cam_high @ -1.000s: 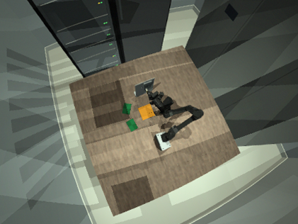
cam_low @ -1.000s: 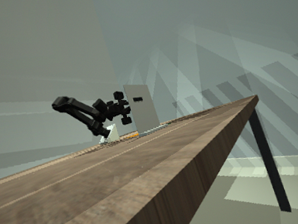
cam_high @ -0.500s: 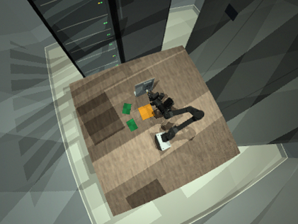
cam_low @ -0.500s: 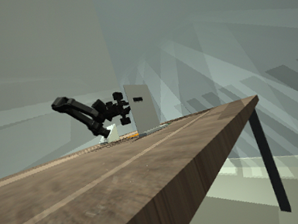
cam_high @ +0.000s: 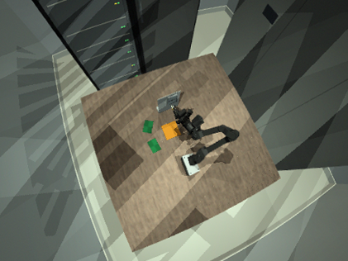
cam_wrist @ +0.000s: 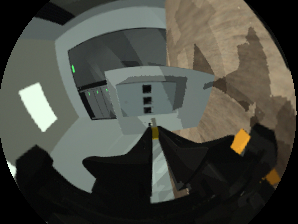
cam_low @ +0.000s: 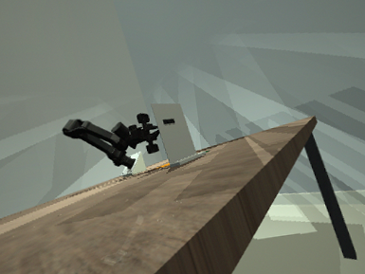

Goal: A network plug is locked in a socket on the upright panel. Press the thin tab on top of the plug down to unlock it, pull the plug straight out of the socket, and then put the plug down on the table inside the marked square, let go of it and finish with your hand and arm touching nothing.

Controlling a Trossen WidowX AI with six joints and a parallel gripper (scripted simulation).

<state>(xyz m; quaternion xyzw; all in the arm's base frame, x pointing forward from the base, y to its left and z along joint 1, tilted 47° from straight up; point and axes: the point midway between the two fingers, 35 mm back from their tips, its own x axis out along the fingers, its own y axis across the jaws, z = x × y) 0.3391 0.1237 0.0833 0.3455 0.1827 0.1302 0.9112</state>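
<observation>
Right now the orange marked square is 170 mm below my gripper tip, 110 mm behind it and 40 mm to the left of it. The rest, counted from my gripper tip: grey upright panel: 70 mm ahead, 60 mm below; then yellow plug: right at my gripper tip.
</observation>
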